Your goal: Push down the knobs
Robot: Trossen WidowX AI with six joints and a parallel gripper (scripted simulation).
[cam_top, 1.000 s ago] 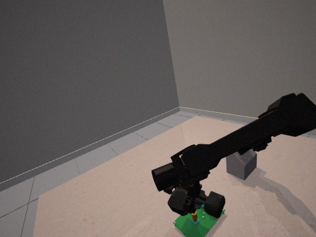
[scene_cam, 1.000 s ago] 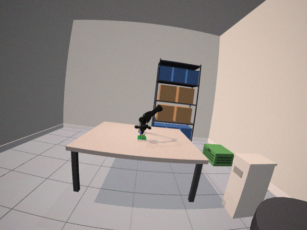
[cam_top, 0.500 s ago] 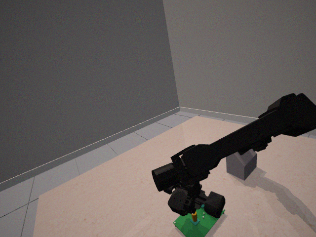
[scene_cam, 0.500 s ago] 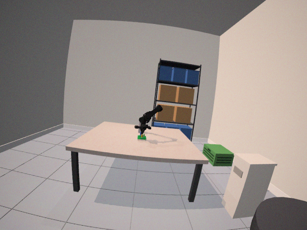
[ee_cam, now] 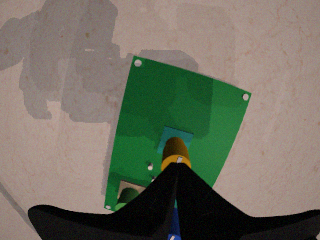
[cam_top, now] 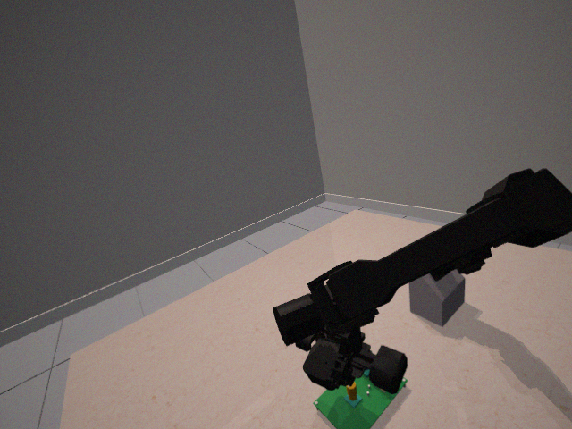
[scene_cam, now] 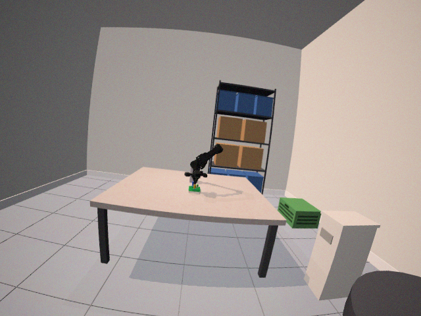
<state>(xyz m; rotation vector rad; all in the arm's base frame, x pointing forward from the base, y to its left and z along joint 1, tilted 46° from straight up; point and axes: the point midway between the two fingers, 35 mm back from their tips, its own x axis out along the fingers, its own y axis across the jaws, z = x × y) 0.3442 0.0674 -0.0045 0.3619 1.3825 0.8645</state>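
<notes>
Now: gripper tip 6 cm past the blue knob, 2 cm to the left of it and 1 cm above it.
</notes>
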